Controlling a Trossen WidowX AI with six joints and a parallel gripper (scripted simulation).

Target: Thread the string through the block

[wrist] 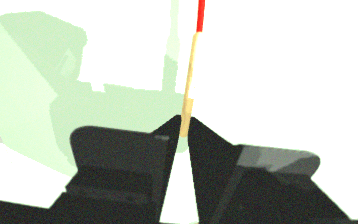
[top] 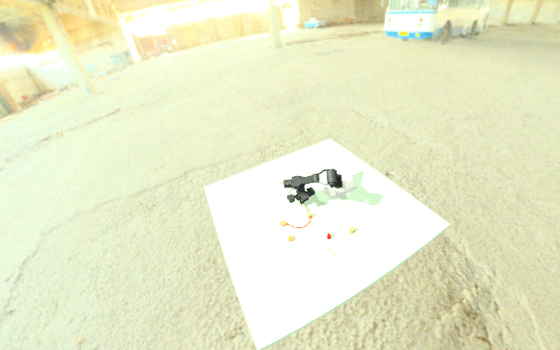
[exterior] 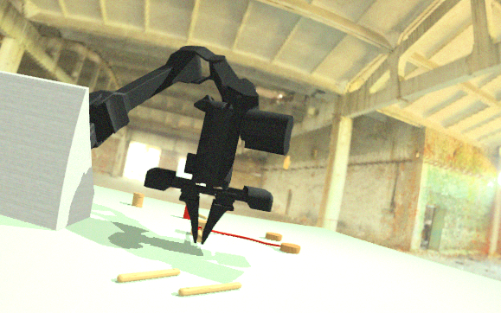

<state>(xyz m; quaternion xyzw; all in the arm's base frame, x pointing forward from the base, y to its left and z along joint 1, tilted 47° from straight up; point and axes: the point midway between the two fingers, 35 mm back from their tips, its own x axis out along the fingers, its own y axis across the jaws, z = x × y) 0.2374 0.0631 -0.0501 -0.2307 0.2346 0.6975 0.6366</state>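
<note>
The thin wooden stick is 4 cm to the left of my gripper tip and 1 cm above it. From my gripper tip the other things lie so: red cylinder (4 cm behind, 32 cm to the left, 1 cm above); round wooden button (18 cm ahead, 10 cm to the left); wooden block (12 cm to the left, 1 cm above).
</note>
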